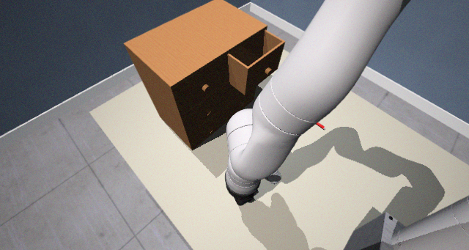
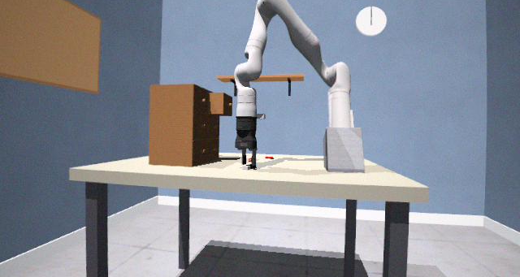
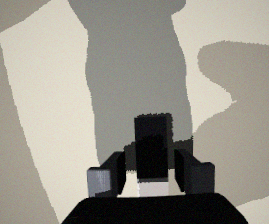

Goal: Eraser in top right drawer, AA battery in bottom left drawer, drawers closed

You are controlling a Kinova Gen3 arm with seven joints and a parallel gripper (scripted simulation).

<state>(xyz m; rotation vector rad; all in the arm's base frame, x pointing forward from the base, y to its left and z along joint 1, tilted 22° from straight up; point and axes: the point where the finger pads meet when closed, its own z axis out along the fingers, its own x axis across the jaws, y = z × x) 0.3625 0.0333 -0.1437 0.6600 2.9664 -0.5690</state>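
Now: the black-and-white eraser 2 cm below my hand.
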